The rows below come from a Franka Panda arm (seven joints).
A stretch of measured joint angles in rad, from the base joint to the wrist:
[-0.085 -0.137 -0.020 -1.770 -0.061 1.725 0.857]
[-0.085 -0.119 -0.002 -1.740 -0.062 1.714 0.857]
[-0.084 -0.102 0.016 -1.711 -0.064 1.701 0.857]
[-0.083 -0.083 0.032 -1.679 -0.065 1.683 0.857]
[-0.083 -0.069 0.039 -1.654 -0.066 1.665 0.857]
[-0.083 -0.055 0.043 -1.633 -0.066 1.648 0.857]
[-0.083 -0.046 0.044 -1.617 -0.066 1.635 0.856]
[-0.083 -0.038 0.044 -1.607 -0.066 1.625 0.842]
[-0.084 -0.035 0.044 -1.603 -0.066 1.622 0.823]
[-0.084 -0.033 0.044 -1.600 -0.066 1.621 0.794]
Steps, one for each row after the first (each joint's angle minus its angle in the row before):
[0.000 0.018 0.018 0.030 -0.001 -0.011 0.000]
[0.001 0.017 0.018 0.029 -0.002 -0.013 0.000]
[0.001 0.019 0.016 0.032 -0.001 -0.018 0.000]
[0.000 0.014 0.007 0.025 -0.001 -0.018 0.000]
[0.000 0.014 0.004 0.021 0.000 -0.017 0.000]
[0.000 0.009 0.001 0.016 0.000 -0.013 -0.001]
[0.000 0.008 0.000 0.010 0.000 -0.010 -0.014]
[-0.001 0.003 0.000 0.004 0.000 -0.003 -0.019]
[0.000 0.002 0.000 0.003 0.000 -0.001 -0.029]

